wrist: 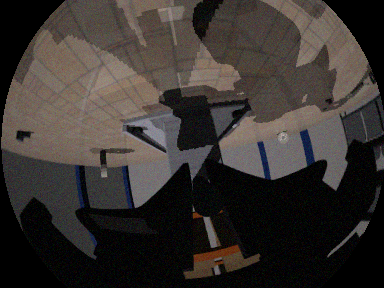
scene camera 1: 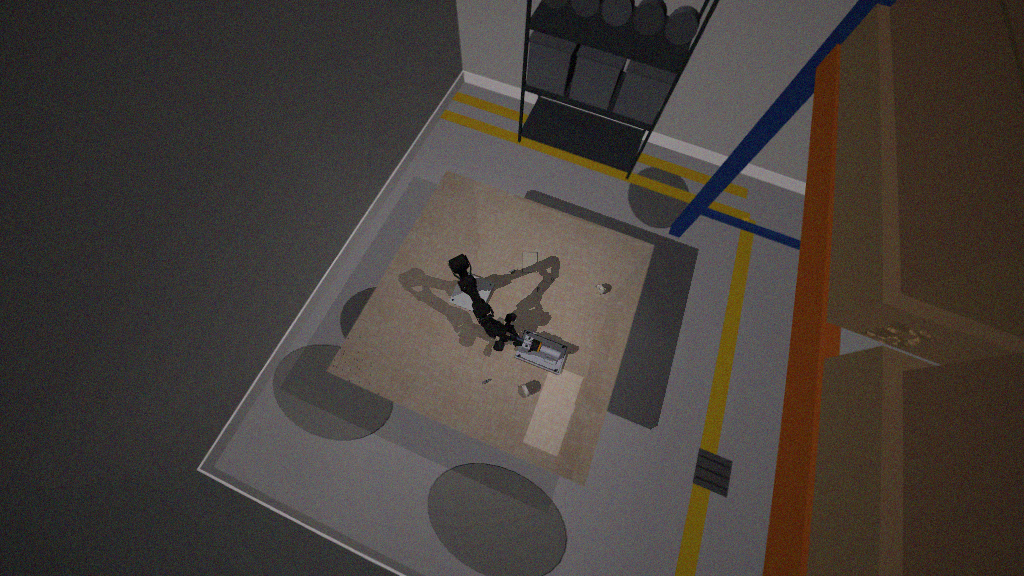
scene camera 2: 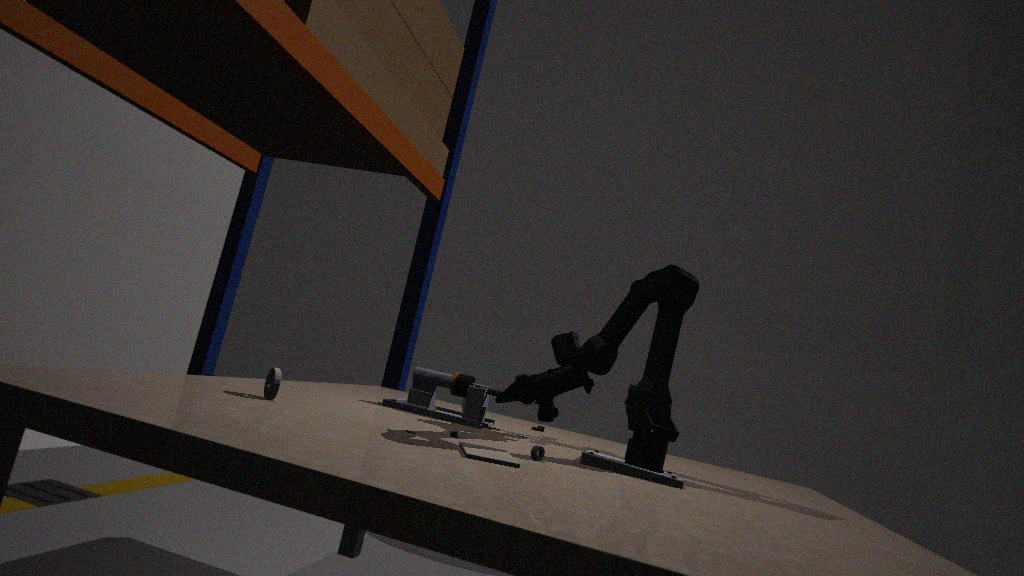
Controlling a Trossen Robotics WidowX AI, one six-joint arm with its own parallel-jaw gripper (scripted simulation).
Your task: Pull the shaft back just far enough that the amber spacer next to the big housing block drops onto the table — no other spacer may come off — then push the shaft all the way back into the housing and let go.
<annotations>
One and the same spot on a housing block: (wrist: 188,135) is (scene camera 2: 483,413).
</annotations>
